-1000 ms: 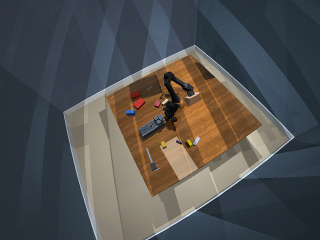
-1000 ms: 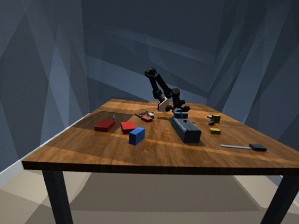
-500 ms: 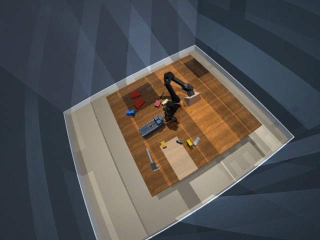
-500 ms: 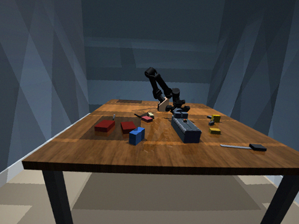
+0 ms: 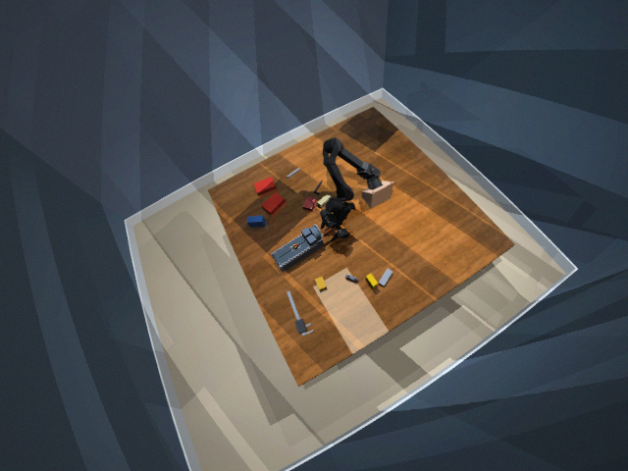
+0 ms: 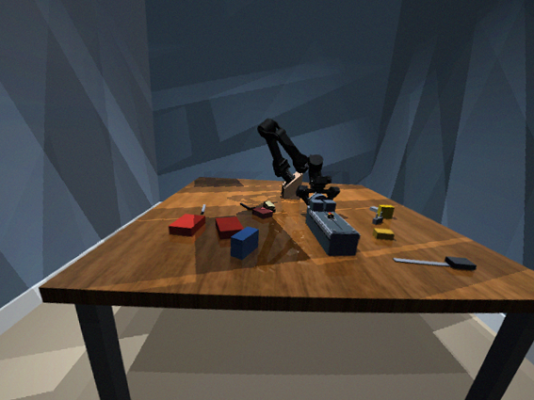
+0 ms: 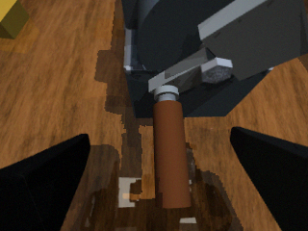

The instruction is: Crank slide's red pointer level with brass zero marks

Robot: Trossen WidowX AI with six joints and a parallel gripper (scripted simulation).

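Now: the brown crank handle 1 cm behind my gripper tip, 1 cm to the right of it and 2 cm above it. From my gripper tip the other things lie so: pink block: 25 cm to the right, 4 cm below; ochre block: 13 cm ahead, 22 cm to the left, 4 cm below; red pointer: 16 cm ahead, 3 cm above.
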